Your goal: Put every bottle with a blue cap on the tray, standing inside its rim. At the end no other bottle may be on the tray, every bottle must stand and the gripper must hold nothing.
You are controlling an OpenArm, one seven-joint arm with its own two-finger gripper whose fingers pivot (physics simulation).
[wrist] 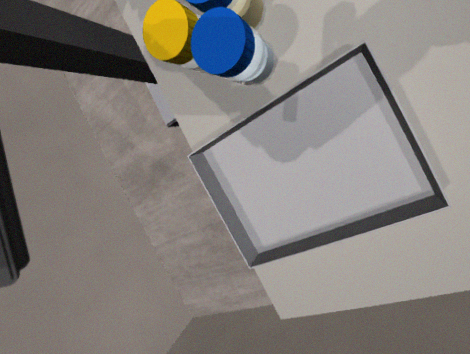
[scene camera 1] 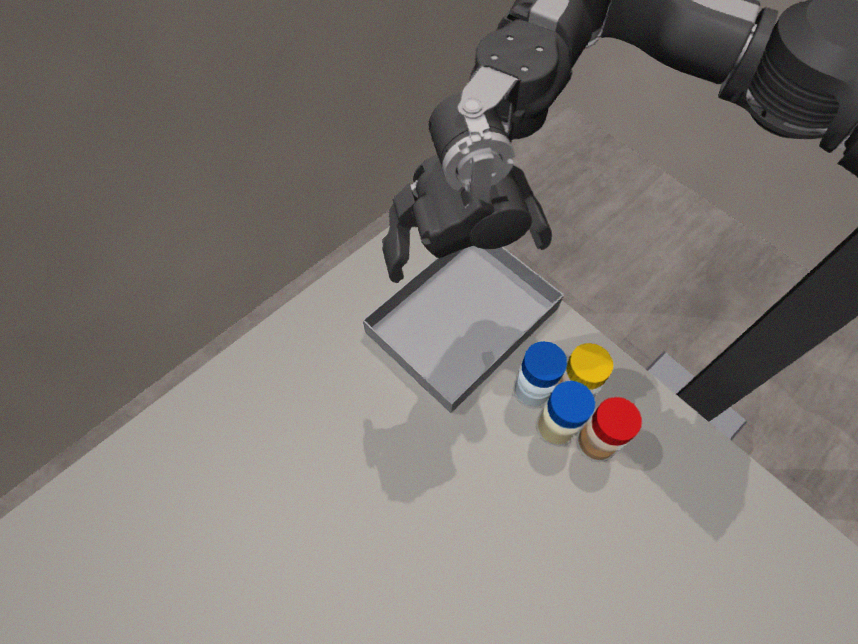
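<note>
A blue-capped bottle with a whitish, clear body [scene camera 1: 543, 367] [wrist: 222, 42] stands beside the tray's near right side. A second blue-capped bottle with a pale yellow body [scene camera 1: 569, 406] stands next to it; in the wrist view part of its cap [wrist: 212, 3] shows at the top edge. A yellow-capped bottle [scene camera 1: 589, 365] [wrist: 167, 31] and a red-capped bottle with an orange-brown body [scene camera 1: 614, 424] stand close to them. The grey tray [scene camera 1: 406, 370] [wrist: 300, 243] lies flat with no bottle in it. My gripper [scene camera 1: 471, 259] is open and empty, above the far end of the tray.
The four bottles stand close together near the table's right edge. The pale table [scene camera 1: 277, 485] [wrist: 350, 275] ends just beyond the tray. A dark post [scene camera 1: 769, 332] [wrist: 75, 45] rises beside the table. The arm reaches in from the upper right in the scene view.
</note>
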